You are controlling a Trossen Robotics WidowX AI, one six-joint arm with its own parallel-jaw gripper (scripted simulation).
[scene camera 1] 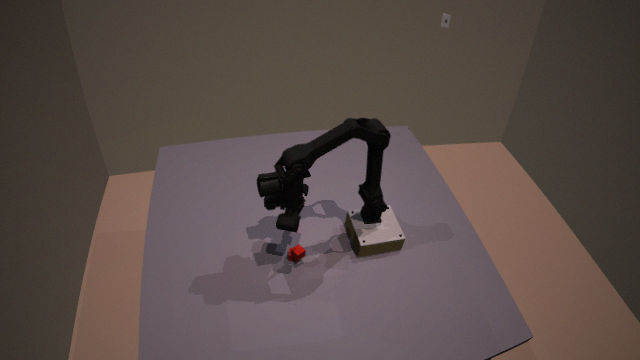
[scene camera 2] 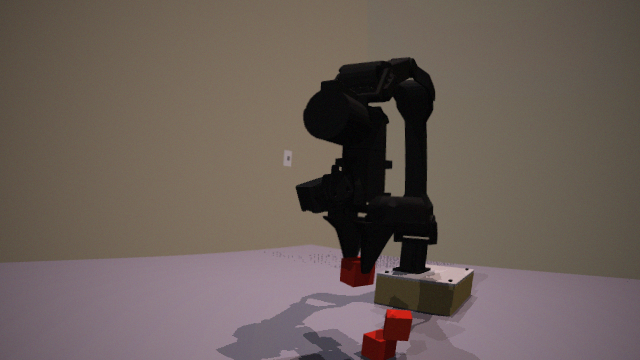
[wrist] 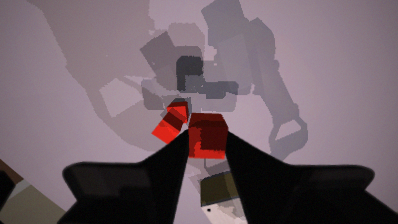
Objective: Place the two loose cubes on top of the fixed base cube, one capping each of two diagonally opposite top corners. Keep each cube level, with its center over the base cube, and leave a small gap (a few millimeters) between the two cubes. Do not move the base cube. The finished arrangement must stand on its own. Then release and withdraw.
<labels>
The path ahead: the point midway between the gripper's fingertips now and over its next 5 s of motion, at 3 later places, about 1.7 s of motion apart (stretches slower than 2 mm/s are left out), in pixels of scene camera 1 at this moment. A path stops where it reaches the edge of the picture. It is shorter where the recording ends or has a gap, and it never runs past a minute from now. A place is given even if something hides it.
My gripper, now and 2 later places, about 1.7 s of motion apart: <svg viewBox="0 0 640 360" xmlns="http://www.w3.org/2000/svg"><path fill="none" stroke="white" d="M292 224L290 239L290 236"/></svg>
</labels>
